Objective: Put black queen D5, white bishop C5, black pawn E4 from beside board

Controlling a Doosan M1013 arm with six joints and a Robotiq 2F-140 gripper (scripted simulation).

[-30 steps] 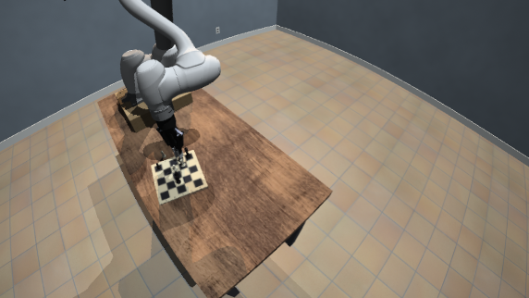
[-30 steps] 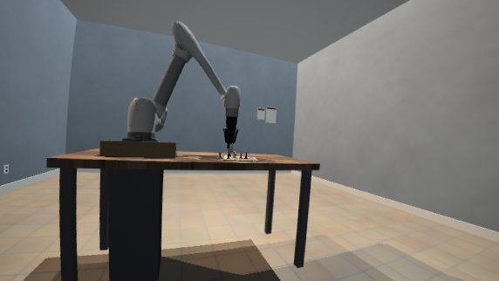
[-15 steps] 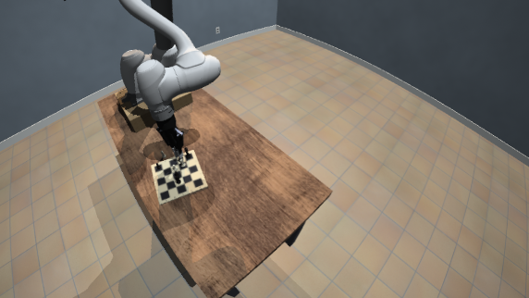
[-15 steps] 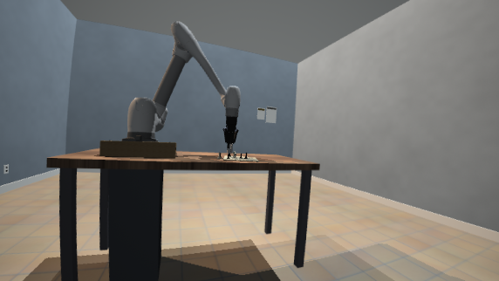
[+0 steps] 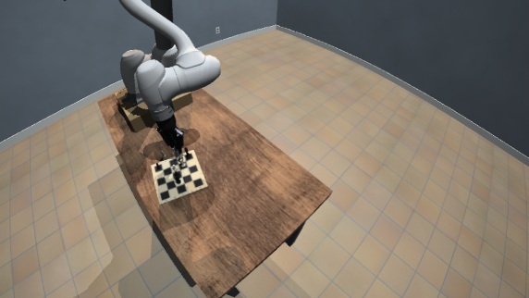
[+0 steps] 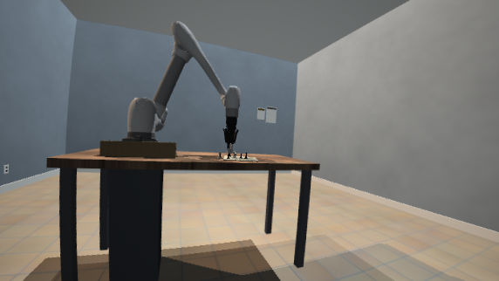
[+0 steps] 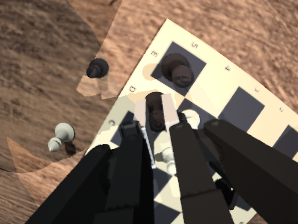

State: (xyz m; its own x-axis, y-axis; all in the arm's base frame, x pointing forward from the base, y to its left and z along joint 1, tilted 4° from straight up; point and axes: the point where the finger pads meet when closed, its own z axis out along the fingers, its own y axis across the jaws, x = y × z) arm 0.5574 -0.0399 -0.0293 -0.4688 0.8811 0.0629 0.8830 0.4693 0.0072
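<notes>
Now: hand 30 mm short of the white chess piece, 10 mm to the left of it and 40 mm above it. Also, from my hand: white piece 30 mm ahead, 50 mm to the right, 40 mm below; then chessboard 60 mm ahead, 60 mm to the right, 60 mm below.
</notes>
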